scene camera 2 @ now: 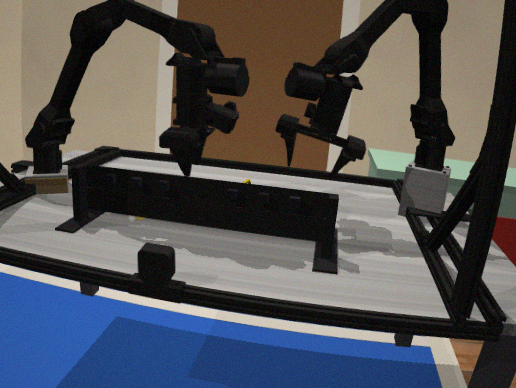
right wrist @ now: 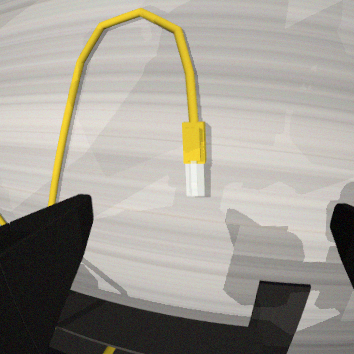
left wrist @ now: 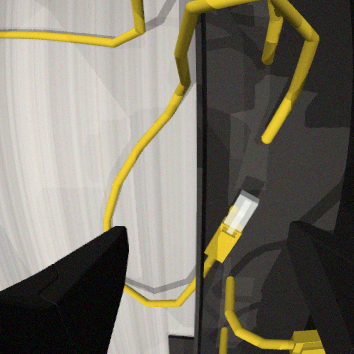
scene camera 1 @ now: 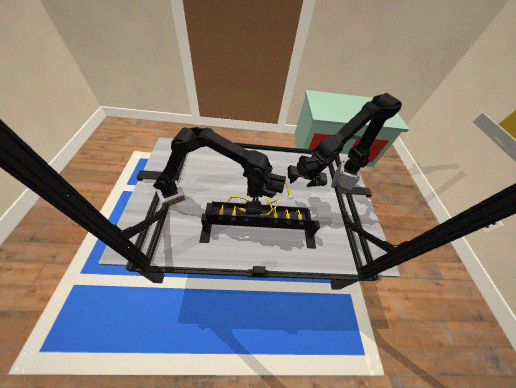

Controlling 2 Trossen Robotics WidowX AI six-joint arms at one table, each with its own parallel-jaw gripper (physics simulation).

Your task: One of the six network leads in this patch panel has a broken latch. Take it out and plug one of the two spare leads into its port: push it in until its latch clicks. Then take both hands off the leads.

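Frame: origin at the left arm's base, x right, y down, z ahead, level; millimetres.
Seen in the pictures: left gripper, between the fingertips: [scene camera 2: 191, 170] [left wrist: 209, 236] [scene camera 1: 252, 201]; right gripper, between the fingertips: [scene camera 2: 309, 172] [right wrist: 219, 212] [scene camera 1: 298, 184]; left arm's base, origin of its link: [scene camera 2: 47, 170] [scene camera 1: 169, 191]; right arm's base, origin of its link: [scene camera 2: 429, 166] [scene camera 1: 350, 169].
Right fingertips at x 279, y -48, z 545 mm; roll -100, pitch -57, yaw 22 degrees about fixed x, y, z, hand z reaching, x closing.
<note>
Pixels of each thing's top centre, then the offset from my right fingertips to it. "spot": a spot on its surface instead.
- black patch panel, centre of its top: [scene camera 2: 202, 174] [scene camera 1: 261, 212] dx +56, dy -16, dz -252 mm
- loose yellow lead with a clear plug, centre of its top: [left wrist: 228, 235] dx -27, dy +51, dz -284 mm
- spare lead's plug, centre of its top: [right wrist: 192, 160] [scene camera 1: 290, 193] dx -15, dy +80, dz -18 mm
- seated lead's plug, a spot on its surface: [left wrist: 307, 342] spot: dx -9, dy +1, dz -340 mm
- clear plug end, a spot on its surface: [scene camera 2: 137, 218] spot: dx -10, dy +83, dz -359 mm
The black patch panel [scene camera 1: 266, 221] [scene camera 2: 215, 205] stands on the table with several yellow leads seated. A loose yellow lead with a clear plug [left wrist: 223, 243] lies over the panel's dark inner side. My left gripper [left wrist: 209, 236] [scene camera 2: 189, 172] is open above the panel; its fingers stand apart either side of that plug, touching nothing I can make out. One spare lead's plug [right wrist: 194, 143] [scene camera 1: 289, 191] lies flat on the table behind the panel. My right gripper [right wrist: 219, 212] [scene camera 2: 312, 169] is open and empty above the table, behind the panel's right part. A broken latch cannot be made out.
A seated lead's plug [left wrist: 307, 342] shows at the lower right of the left wrist view. In scene camera 2 a small yellow and clear plug end [scene camera 2: 137, 218] shows below the panel's left part. Black frame rails [scene camera 2: 280, 312] edge the table. Yellow cords loop behind the panel.
</note>
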